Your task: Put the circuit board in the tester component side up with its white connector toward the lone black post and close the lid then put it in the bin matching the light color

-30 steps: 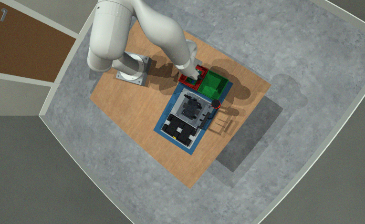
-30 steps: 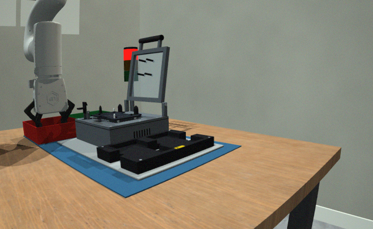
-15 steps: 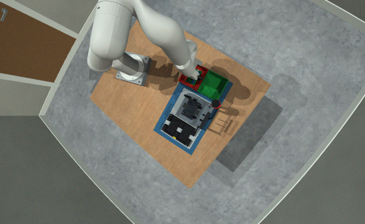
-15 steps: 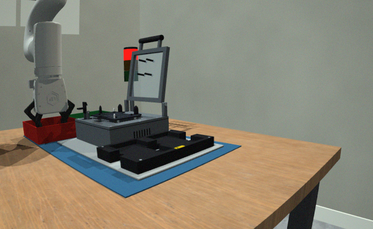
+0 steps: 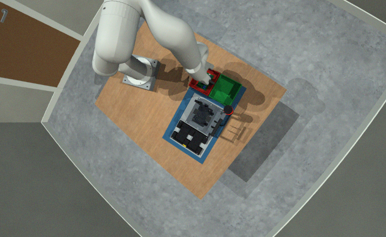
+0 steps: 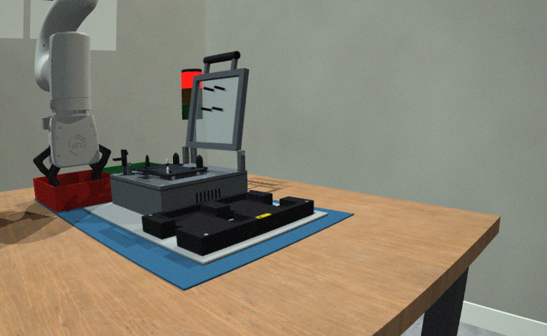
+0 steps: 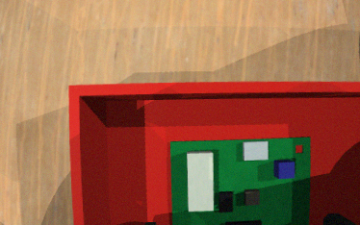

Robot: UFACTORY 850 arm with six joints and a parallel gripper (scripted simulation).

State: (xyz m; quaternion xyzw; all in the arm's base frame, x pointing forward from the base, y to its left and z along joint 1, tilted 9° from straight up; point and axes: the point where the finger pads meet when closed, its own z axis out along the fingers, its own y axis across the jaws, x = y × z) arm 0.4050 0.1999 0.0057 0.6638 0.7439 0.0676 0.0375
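My hand is 1 cm above the red bin. The rest, counted from my hand: black hook 6 cm ahead, 14 cm to the right, 7 cm above; then green circuit board 1 cm below; then green bin 15 cm ahead, 2 cm to the left, 1 cm below.
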